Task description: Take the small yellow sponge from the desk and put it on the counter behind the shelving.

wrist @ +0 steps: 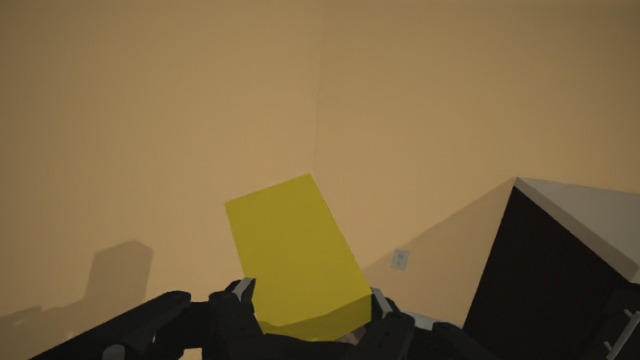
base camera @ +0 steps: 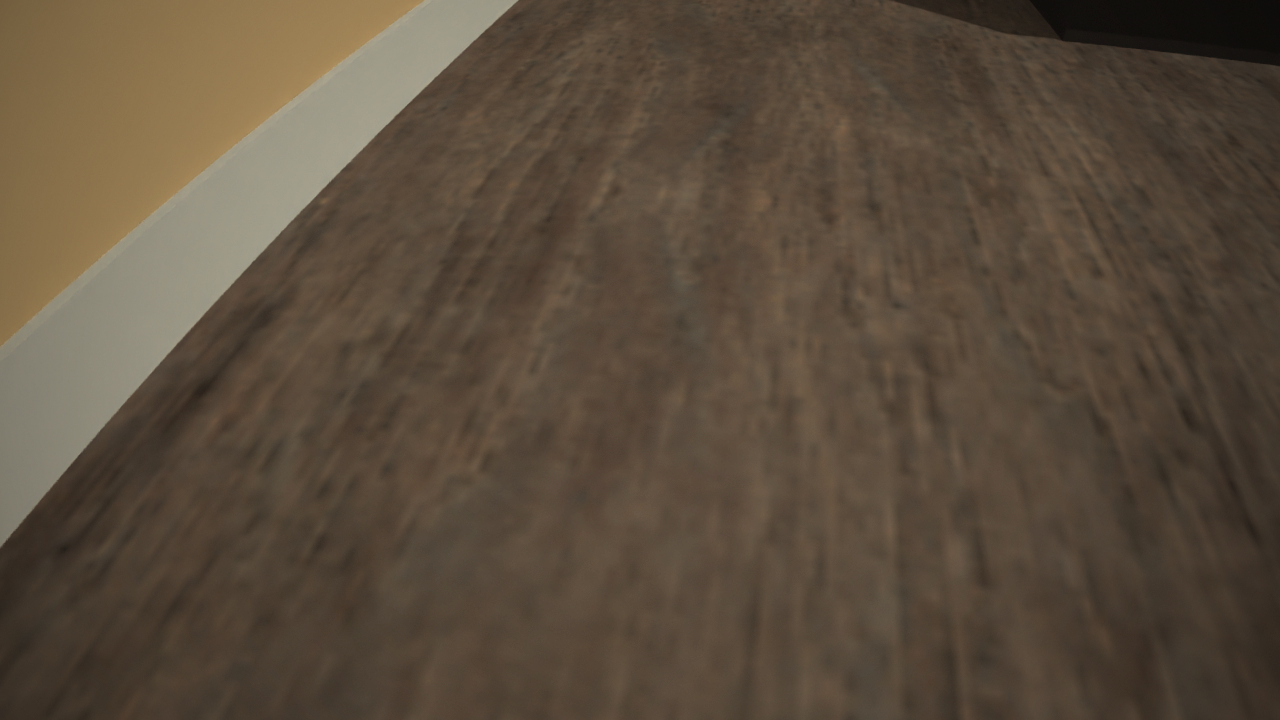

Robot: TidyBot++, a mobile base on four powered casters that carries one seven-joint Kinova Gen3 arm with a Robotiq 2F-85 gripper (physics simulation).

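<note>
The yellow sponge is held between the two fingers of my gripper in the wrist view, with its far end sticking out beyond the fingertips at a tilt. The gripper is shut on it. The counter shows at the right of the wrist view, with a light top and a dark cabinet body; the sponge is apart from it, to its left in the view. The gripper does not show in the base camera view. The desk and the shelving do not show in either view.
A tan wall with a pale baseboard runs along the left of the base camera view. Dark wooden floor lies ahead. A dark cabinet base stands at the top right. A wall outlet is left of the counter.
</note>
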